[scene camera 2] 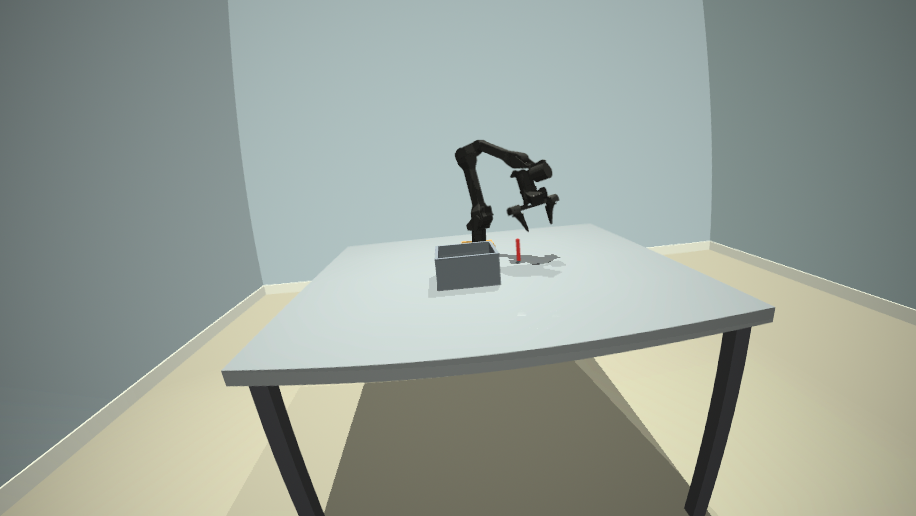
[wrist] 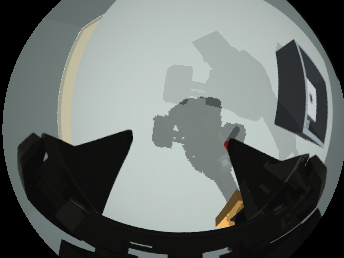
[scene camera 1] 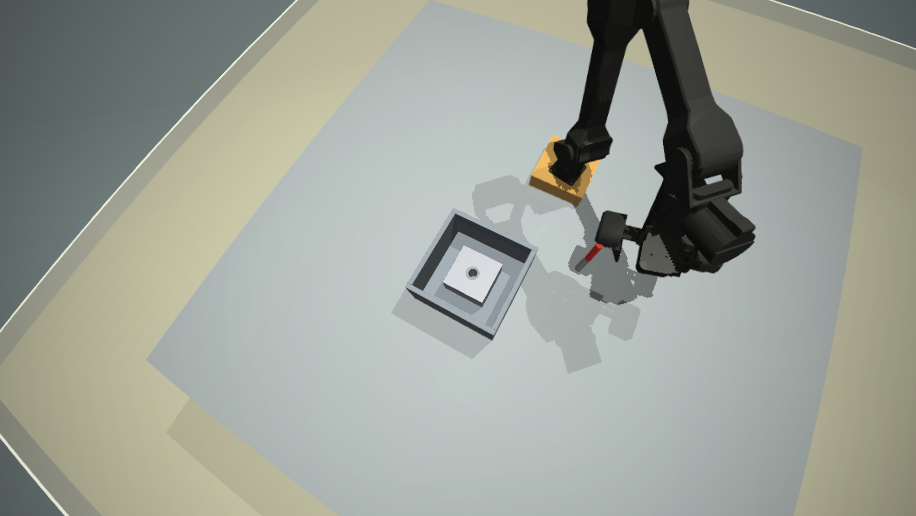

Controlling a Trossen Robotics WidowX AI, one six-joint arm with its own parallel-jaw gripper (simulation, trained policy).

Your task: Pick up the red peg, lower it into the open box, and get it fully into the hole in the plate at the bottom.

Scene:
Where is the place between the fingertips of the gripper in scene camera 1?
At 642, 267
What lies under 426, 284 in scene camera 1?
A grey box.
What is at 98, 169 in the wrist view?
The gripper.

